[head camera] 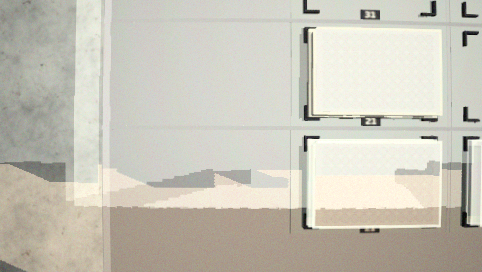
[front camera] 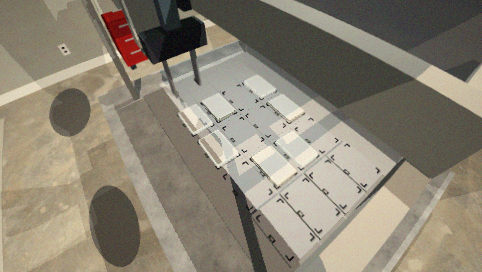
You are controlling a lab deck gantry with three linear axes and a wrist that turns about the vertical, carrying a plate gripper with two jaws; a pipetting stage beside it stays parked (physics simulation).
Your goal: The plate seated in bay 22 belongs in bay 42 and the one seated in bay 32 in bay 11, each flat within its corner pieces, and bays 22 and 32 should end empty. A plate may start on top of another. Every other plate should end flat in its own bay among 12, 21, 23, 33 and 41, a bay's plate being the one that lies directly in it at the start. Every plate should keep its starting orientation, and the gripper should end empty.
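Frame: origin at the robot's base, x ahead, y left, z up, level; metres.
Where they show: gripper, fingertip midpoint: (front camera: 186, 87); robot's base, origin of the base link: (head camera: 306, 225) (front camera: 178, 115).
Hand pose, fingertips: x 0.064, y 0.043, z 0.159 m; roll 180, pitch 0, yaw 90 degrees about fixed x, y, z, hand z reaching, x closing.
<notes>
Things, the pixels of their centre, and the offset from my fingertips. "spot": a spot on its surface instead.
- Bay 22, surface spot: (front camera: 243, 131) spot: dz -0.159, dx +0.156, dy +0.115 m
- bay 32, surface spot: (front camera: 265, 120) spot: dz -0.159, dx +0.164, dy +0.215 m
- bay 21, surface spot: (head camera: 377, 72) (front camera: 217, 105) spot: dz -0.145, dx -0.001, dy +0.105 m
- bay 41, surface spot: (front camera: 260, 85) spot: dz -0.145, dx +0.006, dy +0.321 m
- bay 12, surface spot: (front camera: 212, 142) spot: dz -0.145, dx +0.139, dy -0.007 m
- bay 23, surface spot: (front camera: 274, 166) spot: dz -0.145, dx +0.337, dy +0.102 m
- bay 33, surface spot: (front camera: 298, 150) spot: dz -0.145, dx +0.340, dy +0.208 m
My gripper (front camera: 185, 89) is open and empty, raised beyond the plate rows; its jaws do not show in the head view. A white plate (front camera: 285, 108) lies in bay 42. Another white plate (front camera: 195, 119) (head camera: 375, 185) lies flat within the corners of bay 11. Bay 22 (front camera: 243, 131) and bay 32 (front camera: 265, 120) hold no plate. Other plates lie in bay 21 (front camera: 218, 106) (head camera: 377, 72), bay 41 (front camera: 260, 85), bay 12 (front camera: 212, 142), bay 23 (front camera: 274, 166) and bay 33 (front camera: 298, 150). Part of bay 12's plate shows at the head view's right edge.
A wide beam (front camera: 320, 60) crosses the upper right of the front view. A dark post (front camera: 243, 220) stands in the near foreground. Bays with corner pieces (front camera: 325, 190) lie at the near end of the deck. A red drawer cabinet (front camera: 117, 30) stands behind.
</notes>
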